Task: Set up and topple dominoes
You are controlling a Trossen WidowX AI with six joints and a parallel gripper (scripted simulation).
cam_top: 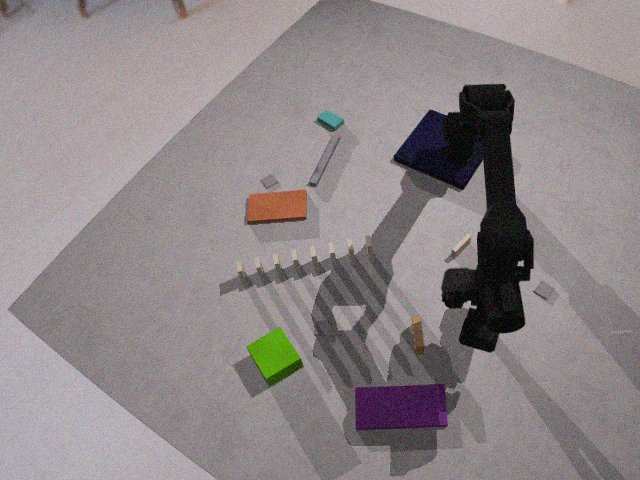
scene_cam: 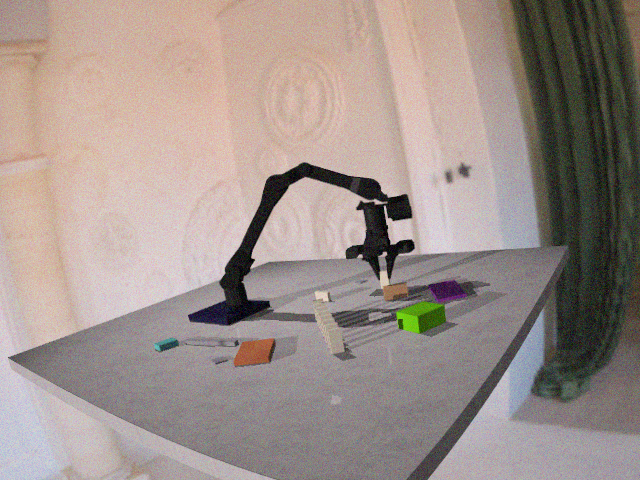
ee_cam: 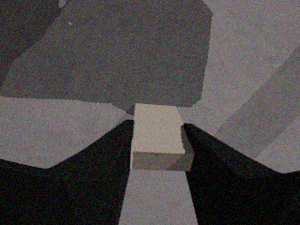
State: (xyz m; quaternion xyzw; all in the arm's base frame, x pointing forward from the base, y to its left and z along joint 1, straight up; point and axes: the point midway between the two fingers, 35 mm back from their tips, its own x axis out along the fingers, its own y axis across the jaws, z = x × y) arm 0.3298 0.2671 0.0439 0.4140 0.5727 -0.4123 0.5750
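My gripper tip is now 9 cm short of the tan block, 8 cm to the left of it and 1 cm above it. From my gripper tip the other things lie so: orange slab: 51 cm to the right, 2 cm below, 2 cm ahead; then green cube: 29 cm ahead, 26 cm to the right, 1 cm below; then purple slab: 22 cm ahead, 3 cm to the right, 2 cm below.
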